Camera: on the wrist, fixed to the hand. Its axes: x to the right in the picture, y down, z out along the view.
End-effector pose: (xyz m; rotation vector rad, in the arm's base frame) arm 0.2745 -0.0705 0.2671 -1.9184 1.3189 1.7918
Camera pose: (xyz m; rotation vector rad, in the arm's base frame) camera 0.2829 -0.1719 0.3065 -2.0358 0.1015 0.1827
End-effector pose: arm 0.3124 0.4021 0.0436 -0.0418 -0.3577 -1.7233
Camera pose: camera 0.3916 0.3606 -0.0189 -1.3120 0.4605 2.7508
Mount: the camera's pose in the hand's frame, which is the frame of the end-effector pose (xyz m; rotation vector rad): 0.0106 0.0691 -0.0838 0.5487 0.5356 -1.4875
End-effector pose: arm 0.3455 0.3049 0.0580 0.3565 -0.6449 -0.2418
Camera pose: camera 0.4135 0.3852 0.0289 1.3524 0.2234 -1.3401
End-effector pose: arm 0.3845 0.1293 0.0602 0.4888 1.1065 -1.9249
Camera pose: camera 0.4290 0.1772 -0.0272 -0.3174 -0.8627 2.1813
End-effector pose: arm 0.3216 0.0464 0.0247 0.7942 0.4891 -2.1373
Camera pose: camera 0.4020 0.0460 -0.0491 -0.9514 -0.5636 2.0026
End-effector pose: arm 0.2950 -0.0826 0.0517 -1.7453 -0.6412 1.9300
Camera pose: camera 0.3757 -0.1274 -0.0065 -0.8115 -0.7425 0.4775
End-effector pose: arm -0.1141 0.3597 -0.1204 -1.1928 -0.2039 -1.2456
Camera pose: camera -0.0930 0.2779 -0.1895 -0.0129 -1.0666 -2.4772
